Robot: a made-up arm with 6 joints.
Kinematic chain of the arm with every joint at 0, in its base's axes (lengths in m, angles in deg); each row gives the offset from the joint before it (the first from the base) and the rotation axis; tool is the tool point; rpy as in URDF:
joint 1: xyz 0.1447 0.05 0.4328 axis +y
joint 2: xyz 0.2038 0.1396 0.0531 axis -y
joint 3: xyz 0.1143 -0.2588 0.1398 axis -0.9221 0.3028 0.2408
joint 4: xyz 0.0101 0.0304 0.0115 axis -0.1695 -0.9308 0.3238
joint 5: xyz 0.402 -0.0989 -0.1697 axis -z
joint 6: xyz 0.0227 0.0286 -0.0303 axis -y
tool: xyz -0.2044 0.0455 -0.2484 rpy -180 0 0
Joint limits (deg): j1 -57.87..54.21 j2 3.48..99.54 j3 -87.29..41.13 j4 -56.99..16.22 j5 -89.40..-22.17 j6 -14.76..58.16
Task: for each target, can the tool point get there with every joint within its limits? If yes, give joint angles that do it. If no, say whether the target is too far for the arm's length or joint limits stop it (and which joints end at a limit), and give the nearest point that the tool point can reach.
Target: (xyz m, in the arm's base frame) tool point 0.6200 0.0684 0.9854
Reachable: yes | joints -46.80 50.59 -20.53 -21.28 -69.45 34.32
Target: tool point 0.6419 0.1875 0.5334
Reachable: yes | joints -17.59 56.40 -47.00 -45.80 -56.89 -3.65
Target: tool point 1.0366 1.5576 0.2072
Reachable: no: too far | nearest point 0.7468 0.5706 0.2805 | short by 1.031 m
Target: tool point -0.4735 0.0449 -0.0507
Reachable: no: joint limits stop it (at a limit: joint 1, joint 2, joint 4, joint 5) | nearest point -0.1123 -0.0268 -0.0332 | short by 0.369 m
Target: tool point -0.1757 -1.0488 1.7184
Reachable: no: too far | nearest point 0.0214 -0.4309 1.1615 | short by 0.855 m
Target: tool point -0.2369 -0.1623 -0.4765
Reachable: no: joint limits stop it (at a limit: joint 1, joint 2, joint 5, joint 6) | nearest point 0.0161 -0.1309 -0.2099 | short by 0.369 m
